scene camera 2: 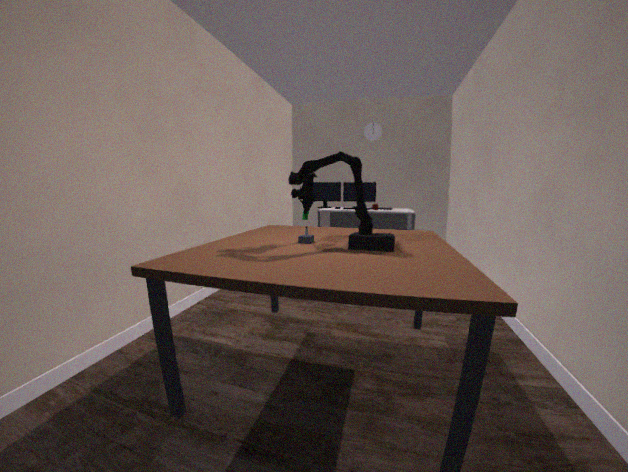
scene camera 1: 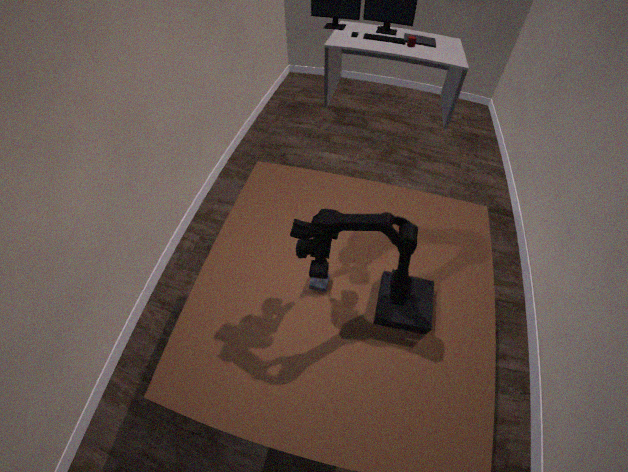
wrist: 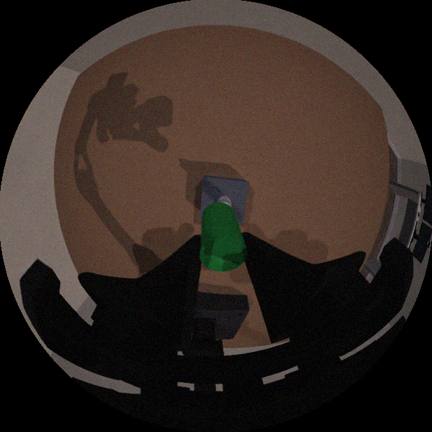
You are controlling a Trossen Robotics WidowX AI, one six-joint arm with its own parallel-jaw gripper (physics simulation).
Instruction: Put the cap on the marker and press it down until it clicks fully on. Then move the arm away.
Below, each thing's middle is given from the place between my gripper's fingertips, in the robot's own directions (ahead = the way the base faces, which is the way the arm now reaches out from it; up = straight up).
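The green cap (wrist: 222,247) is right at my hand. As for the blue-grey block (wrist: 213,187), I find it 14 cm below my hand.
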